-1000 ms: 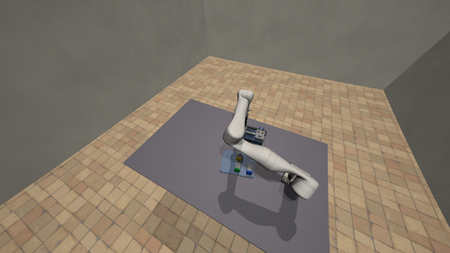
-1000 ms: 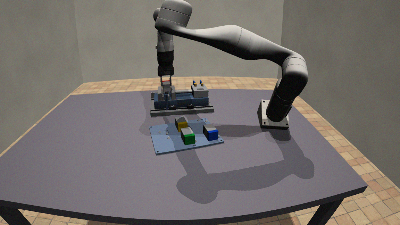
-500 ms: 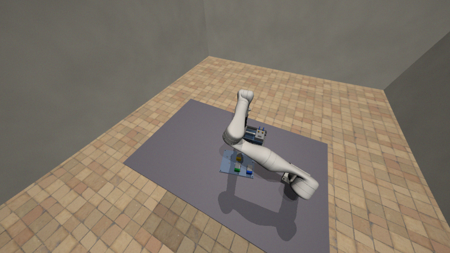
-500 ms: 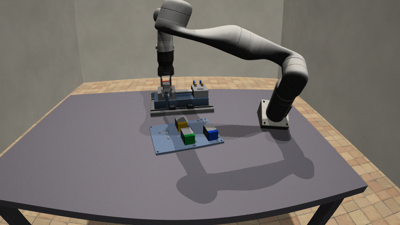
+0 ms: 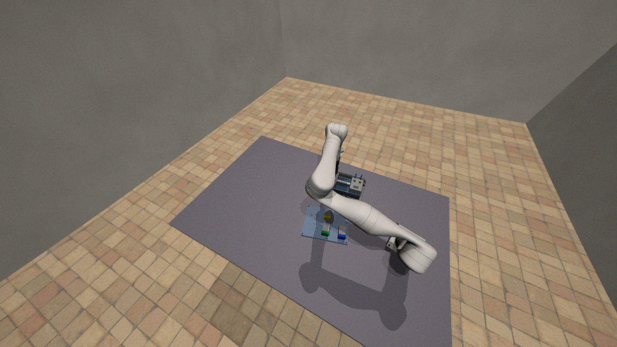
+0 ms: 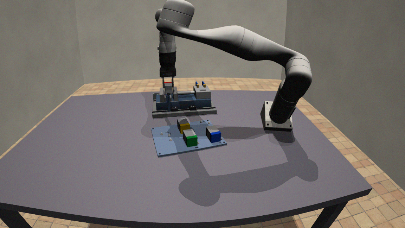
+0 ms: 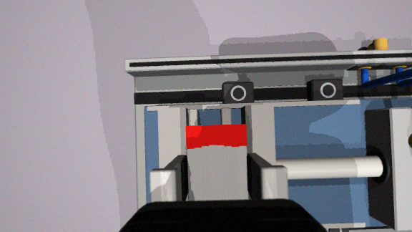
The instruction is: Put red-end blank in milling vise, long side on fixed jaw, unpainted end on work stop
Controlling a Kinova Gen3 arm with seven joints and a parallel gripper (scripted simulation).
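Now: the red-ended blank 20 mm below my hand. From my hand the other things lie so: work stop: 50 mm to the left, 40 mm below; then sliding jaw: 50 mm below, 30 mm behind; then fixed jaw: 50 mm below, 30 mm ahead, 10 mm to the left.
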